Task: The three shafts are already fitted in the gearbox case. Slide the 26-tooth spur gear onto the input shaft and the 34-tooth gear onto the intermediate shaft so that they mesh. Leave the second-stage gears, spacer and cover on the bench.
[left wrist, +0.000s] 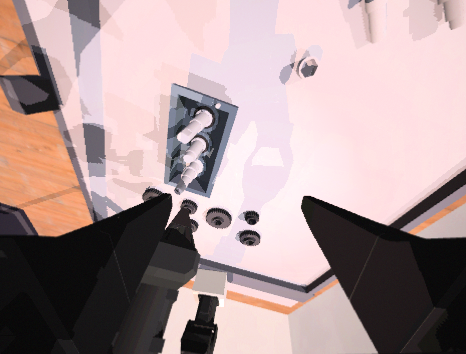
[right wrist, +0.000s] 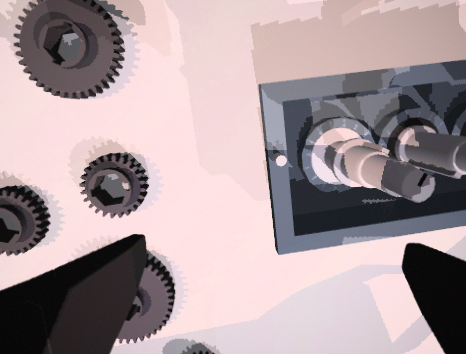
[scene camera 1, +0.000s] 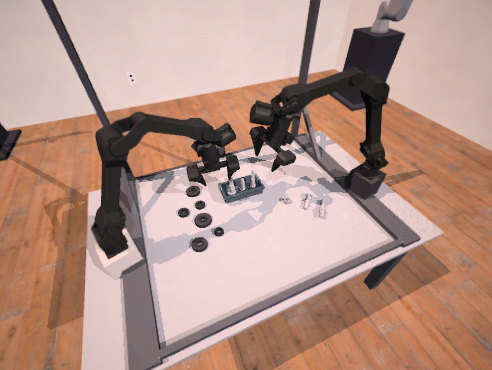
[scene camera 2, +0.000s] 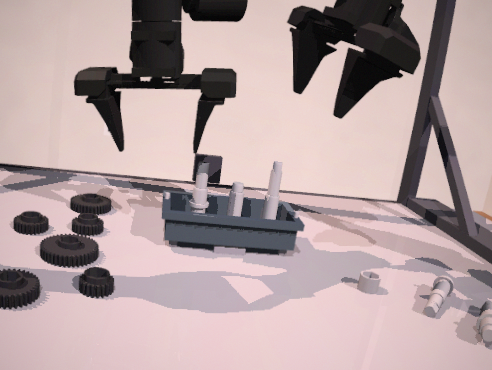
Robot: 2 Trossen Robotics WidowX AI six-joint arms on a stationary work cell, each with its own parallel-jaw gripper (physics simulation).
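Where they show: left gripper, fingertip midpoint: (left wrist: 238, 200) (scene camera 1: 264, 163) (scene camera 2: 315, 104); right gripper, fingertip midpoint: (left wrist: 178, 222) (right wrist: 273, 251) (scene camera 1: 217, 182) (scene camera 2: 158, 151); left arm's base, origin of the base link: (scene camera 1: 368, 172); right arm's base, origin of the base link: (left wrist: 208, 299) (scene camera 1: 115, 246).
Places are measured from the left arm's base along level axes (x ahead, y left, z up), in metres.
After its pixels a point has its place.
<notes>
Several dark gears lie flat at the left, including a large one (scene camera 1: 203, 220) @(x 0.631, y -0.256, z -0.090 m) (scene camera 2: 69, 251) @(x 0.630, y -0.248, z -0.095 m) and a small one (scene camera 1: 200, 204) @(x 0.603, y -0.330, z -0.091 m) (scene camera 2: 88, 224) @(x 0.601, y -0.329, z -0.095 m) (right wrist: 112, 185); tooth counts cannot be read. The grey-blue gearbox case (scene camera 1: 242, 196) @(x 0.442, y -0.261, z -0.082 m) (scene camera 2: 230, 235) @(x 0.435, y -0.258, z -0.082 m) (left wrist: 223, 150) @(x 0.413, y -0.249, z -0.058 m) (right wrist: 282, 200) @(x 0.507, y -0.304, z -0.058 m) holds three bare upright shafts: a stepped, collared one (scene camera 2: 201, 192) @(x 0.465, y -0.299, z -0.040 m), a short one (scene camera 2: 236, 200) @(x 0.420, y -0.287, z -0.046 m) and a tall one (scene camera 2: 272, 192) @(x 0.375, y -0.277, z -0.031 m). My right gripper (scene camera 1: 217, 180) @(x 0.523, y -0.312, z 0.007 m) (scene camera 2: 158, 150) @(x 0.523, y -0.312, z 0.007 m) (right wrist: 273, 251) @(x 0.523, y -0.312, z 0.007 m) is open and empty above the case's left end. My left gripper (scene camera 1: 265, 162) @(x 0.376, y -0.212, z 0.095 m) (scene camera 2: 318, 105) @(x 0.376, y -0.212, z 0.095 m) (left wrist: 238, 200) @(x 0.376, y -0.212, z 0.095 m) is open and empty, higher, above its right end.
A pale ring-shaped spacer (scene camera 1: 285, 200) @(x 0.310, y -0.141, z -0.089 m) (scene camera 2: 369, 282) @(x 0.308, y -0.133, z -0.094 m) (left wrist: 307, 67) stands right of the case. Two loose pale stepped pieces (scene camera 2: 438, 296) @(x 0.245, y -0.080, z -0.092 m) (scene camera 2: 486, 322) @(x 0.246, y -0.009, z -0.085 m) lie farther right. The right arm shows below the gears in the left wrist view. The cover does not show clearly.
</notes>
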